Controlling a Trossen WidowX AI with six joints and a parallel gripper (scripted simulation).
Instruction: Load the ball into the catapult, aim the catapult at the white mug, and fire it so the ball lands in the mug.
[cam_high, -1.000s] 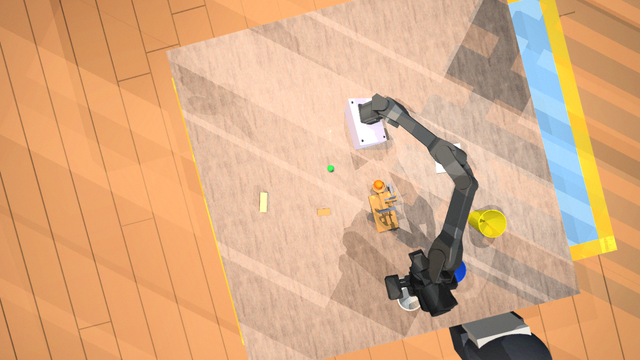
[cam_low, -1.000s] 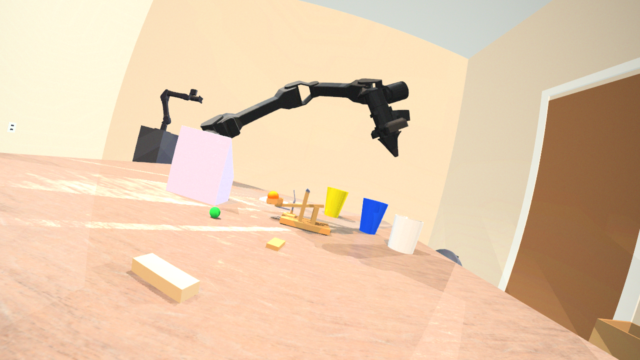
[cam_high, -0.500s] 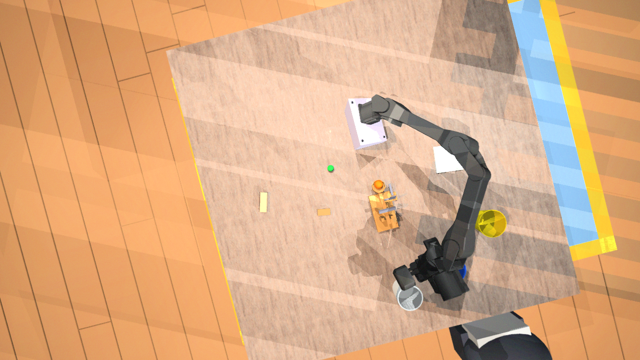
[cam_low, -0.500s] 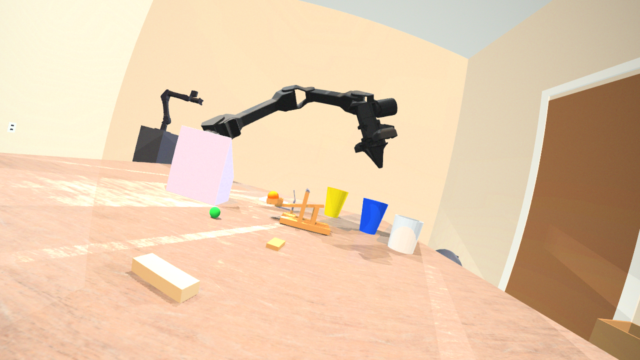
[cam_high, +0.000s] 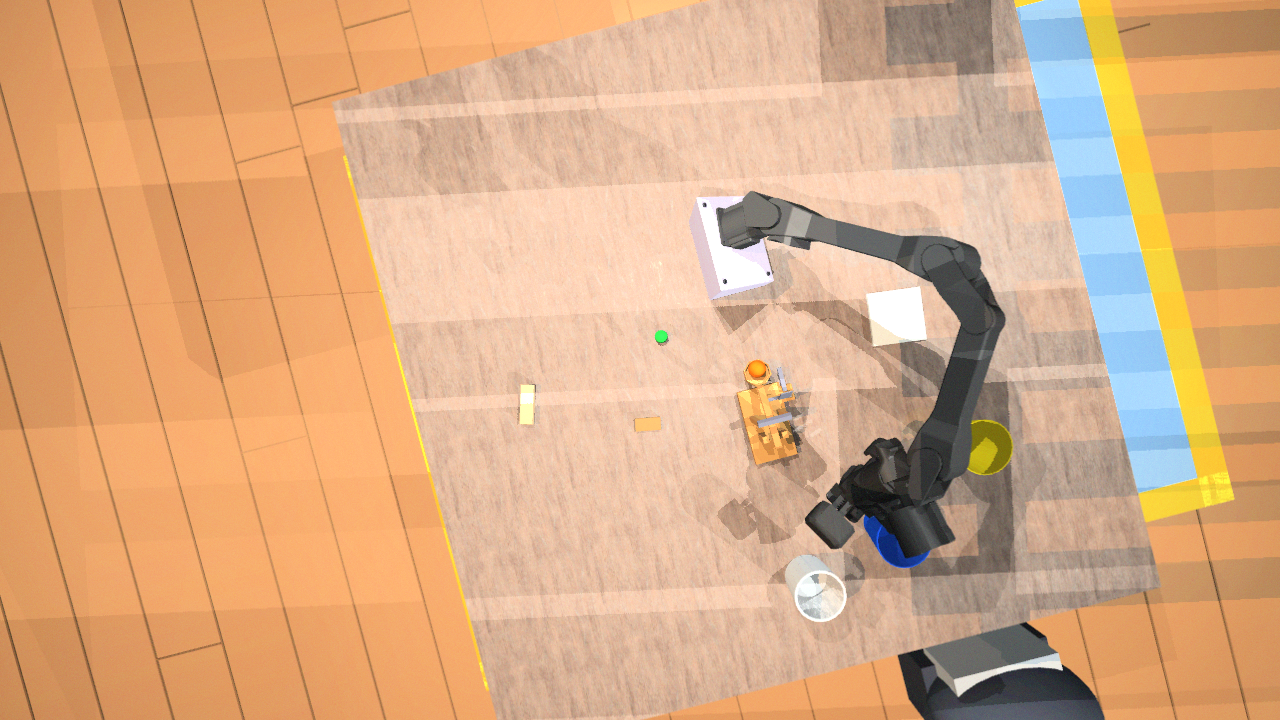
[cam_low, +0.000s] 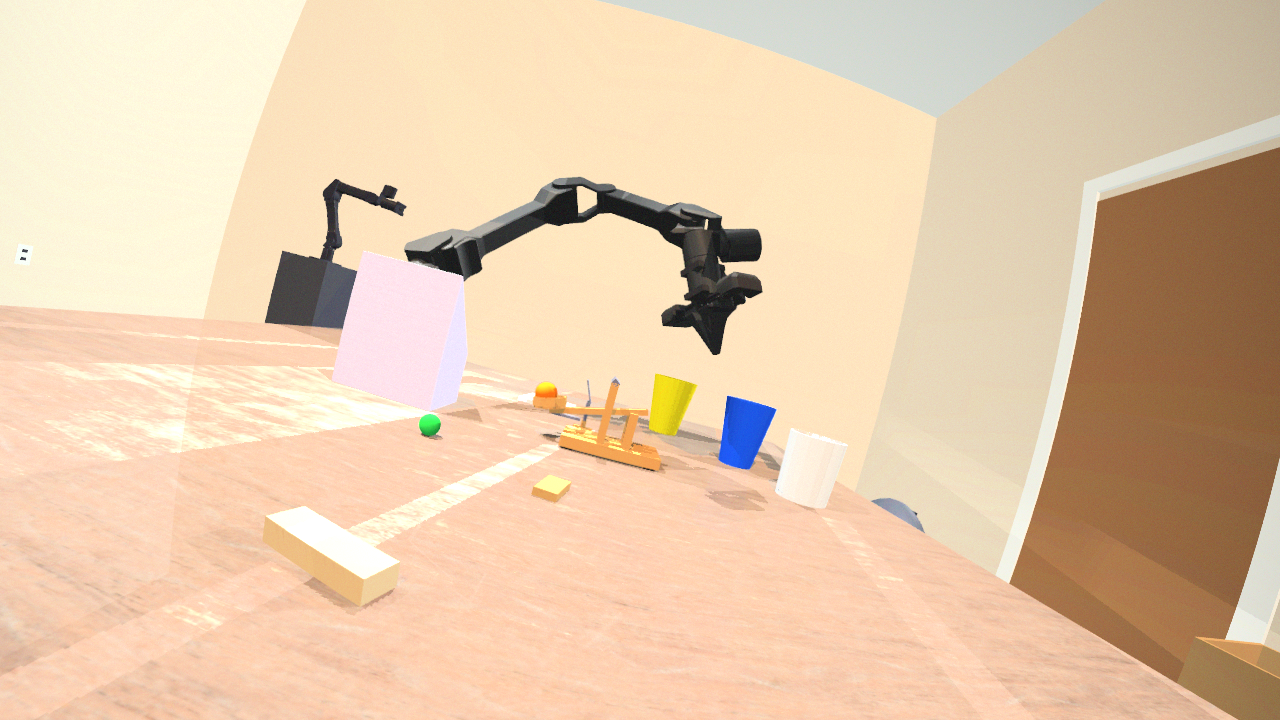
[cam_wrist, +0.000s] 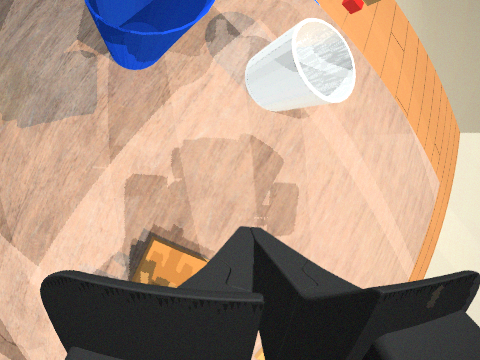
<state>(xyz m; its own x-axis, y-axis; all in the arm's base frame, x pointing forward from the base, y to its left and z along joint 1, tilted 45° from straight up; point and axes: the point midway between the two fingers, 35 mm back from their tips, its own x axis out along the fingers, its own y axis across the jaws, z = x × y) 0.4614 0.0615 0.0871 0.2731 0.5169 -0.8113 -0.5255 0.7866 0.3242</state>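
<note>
Now: gripper tip 230 mm past the orange ball, 120 mm above it and 70 mm to the left of it. The rest, counted from my gripper tip: catapult (160 mm behind, 130 mm below, 50 mm to the right); then blue cup (150 mm below, 120 mm to the left, 100 mm ahead); then white mug (180 mm ahead, 150 mm below, 30 mm to the right).
</note>
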